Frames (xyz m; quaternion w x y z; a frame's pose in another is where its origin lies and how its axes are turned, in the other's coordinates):
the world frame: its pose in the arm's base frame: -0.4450 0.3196 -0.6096 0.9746 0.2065 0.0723 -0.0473
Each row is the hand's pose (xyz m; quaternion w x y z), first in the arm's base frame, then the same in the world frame.
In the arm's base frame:
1: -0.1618 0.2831 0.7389 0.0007 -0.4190 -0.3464 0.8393
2: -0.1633 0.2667 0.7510 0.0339 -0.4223 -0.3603 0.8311
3: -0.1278 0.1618 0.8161 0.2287 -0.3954 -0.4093 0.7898
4: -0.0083 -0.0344 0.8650 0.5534 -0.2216 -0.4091 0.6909
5: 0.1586 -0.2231 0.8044 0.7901 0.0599 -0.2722 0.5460
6: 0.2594 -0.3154 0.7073 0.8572 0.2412 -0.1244 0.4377
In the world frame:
1: 0.0649 0.5349 1.2687 0.1506 0.4528 0.1842 -0.8593
2: 0.0625 0.5246 1.2862 0.1195 0.4616 0.2020 -0.8555
3: 0.0935 0.4592 1.3923 0.0743 -0.4703 -0.2711 0.8365
4: 0.2156 0.3146 1.5313 0.4313 -0.3608 -0.3065 0.7680
5: 0.4015 0.1392 1.5741 0.7369 -0.1314 -0.2068 0.6300
6: 0.5221 0.0291 1.5363 0.8555 0.0323 -0.0814 0.5103

